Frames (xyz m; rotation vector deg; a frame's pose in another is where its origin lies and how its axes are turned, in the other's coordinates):
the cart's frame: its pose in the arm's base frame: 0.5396 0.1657 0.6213 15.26 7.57 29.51
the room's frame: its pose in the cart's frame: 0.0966 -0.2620 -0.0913 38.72 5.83 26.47
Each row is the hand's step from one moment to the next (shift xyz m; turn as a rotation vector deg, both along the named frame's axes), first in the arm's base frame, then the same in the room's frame.
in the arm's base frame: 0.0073 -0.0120 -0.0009 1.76 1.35 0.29
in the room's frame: -0.0056 -0.0075 0.0105 2.14 -0.36 0.54
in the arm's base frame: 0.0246 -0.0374 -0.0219 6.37 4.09 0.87
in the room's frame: -0.0189 -0.0400 0.0230 7.08 -1.65 2.29
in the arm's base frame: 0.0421 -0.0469 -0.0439 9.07 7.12 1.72
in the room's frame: -0.0194 -0.0694 0.0265 11.19 -1.64 2.84
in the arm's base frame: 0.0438 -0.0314 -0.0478 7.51 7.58 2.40
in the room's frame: -0.0064 -0.0697 0.0171 10.75 -0.15 2.00
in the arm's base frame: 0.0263 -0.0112 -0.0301 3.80 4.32 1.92
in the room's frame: 0.0022 -0.0411 0.0054 5.92 0.62 1.16
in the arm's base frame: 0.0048 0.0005 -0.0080 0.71 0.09 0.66
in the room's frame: 0.0021 -0.0089 -0.0018 0.57 0.18 0.77
